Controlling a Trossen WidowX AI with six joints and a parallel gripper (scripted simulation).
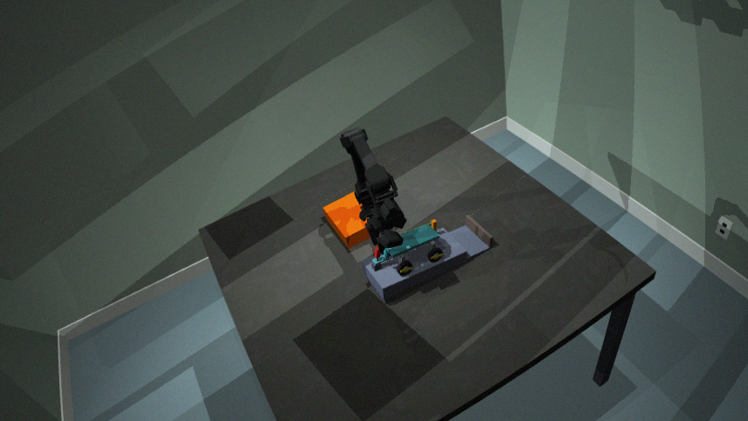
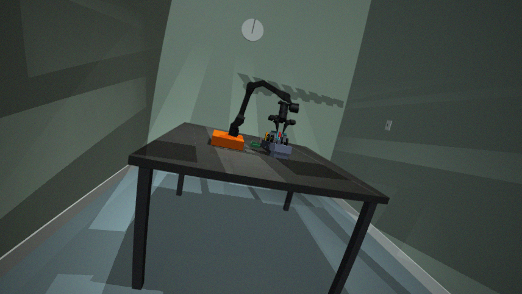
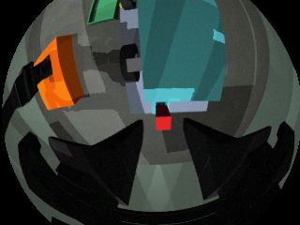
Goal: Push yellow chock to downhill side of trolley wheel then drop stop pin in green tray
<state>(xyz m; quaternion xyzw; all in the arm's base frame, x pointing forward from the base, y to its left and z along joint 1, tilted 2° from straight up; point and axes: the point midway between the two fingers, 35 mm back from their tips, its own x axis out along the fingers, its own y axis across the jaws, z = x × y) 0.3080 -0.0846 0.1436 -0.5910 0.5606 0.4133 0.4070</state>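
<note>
The red-headed stop pin is 10 mm to the right of my gripper tip and 40 mm below it. Also, from my gripper tip: teal-topped trolley: 20 mm ahead, 110 mm to the left, 60 mm below; grey ramp: 20 mm ahead, 110 mm to the left, 120 mm below; yellow chock: 50 mm behind, 210 mm to the left, 90 mm below.
</note>
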